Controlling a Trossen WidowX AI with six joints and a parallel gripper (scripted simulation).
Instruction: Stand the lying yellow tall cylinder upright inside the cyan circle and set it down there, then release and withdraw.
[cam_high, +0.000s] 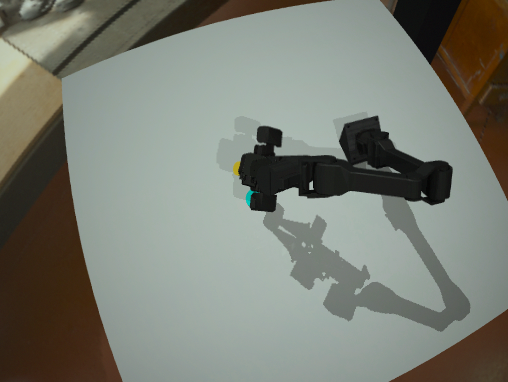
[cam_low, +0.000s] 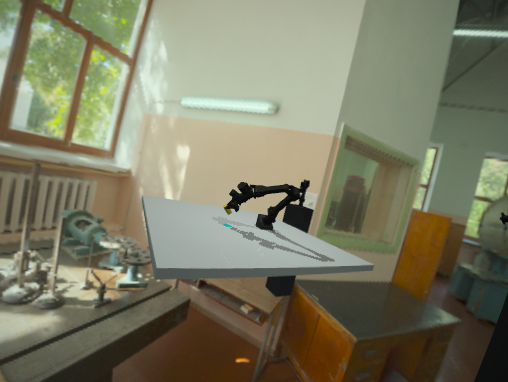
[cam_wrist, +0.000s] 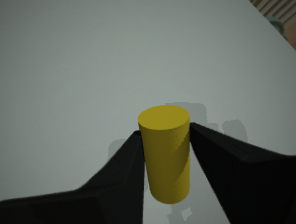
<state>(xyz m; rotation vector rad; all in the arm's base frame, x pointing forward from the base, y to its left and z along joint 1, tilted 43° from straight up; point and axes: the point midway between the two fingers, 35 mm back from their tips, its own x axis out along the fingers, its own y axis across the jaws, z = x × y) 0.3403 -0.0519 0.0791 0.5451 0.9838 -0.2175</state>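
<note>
Right now the cyan circle is 3 cm behind my gripper tip, 4 cm to the left of it and 12 cm below it. The rest, counted from my gripper tip: yellow cylinder (1 cm behind, 1 cm below).
</note>
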